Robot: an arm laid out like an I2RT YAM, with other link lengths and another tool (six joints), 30 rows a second.
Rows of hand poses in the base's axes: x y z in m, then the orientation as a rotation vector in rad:
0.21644, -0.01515, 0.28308, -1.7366, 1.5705, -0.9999
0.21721, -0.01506, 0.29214, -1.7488, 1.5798, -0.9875
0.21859, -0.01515, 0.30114, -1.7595, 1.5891, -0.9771
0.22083, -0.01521, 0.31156, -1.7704, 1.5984, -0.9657
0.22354, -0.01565, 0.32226, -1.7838, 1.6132, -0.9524
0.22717, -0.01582, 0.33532, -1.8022, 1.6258, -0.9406
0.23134, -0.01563, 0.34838, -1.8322, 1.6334, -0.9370
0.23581, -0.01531, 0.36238, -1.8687, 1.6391, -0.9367
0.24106, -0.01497, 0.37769, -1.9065, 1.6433, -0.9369
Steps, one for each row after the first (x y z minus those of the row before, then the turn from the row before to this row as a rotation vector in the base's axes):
0.00077, 0.00009, 0.00906, 0.0005, 0.0160, 0.0007
0.00138, -0.00009, 0.00900, 0.0000, 0.0145, -0.0003
0.00224, -0.00006, 0.01042, 0.0004, 0.0149, 0.0000
0.00271, -0.00044, 0.01070, -0.0003, 0.0198, -0.0026
0.00363, -0.00017, 0.01306, -0.0041, 0.0213, -0.0004
0.00417, 0.00019, 0.01306, -0.0159, 0.0232, 0.0032
0.00447, 0.00032, 0.01400, -0.0217, 0.0251, 0.0049
0.00525, 0.00034, 0.01531, -0.0227, 0.0250, 0.0058

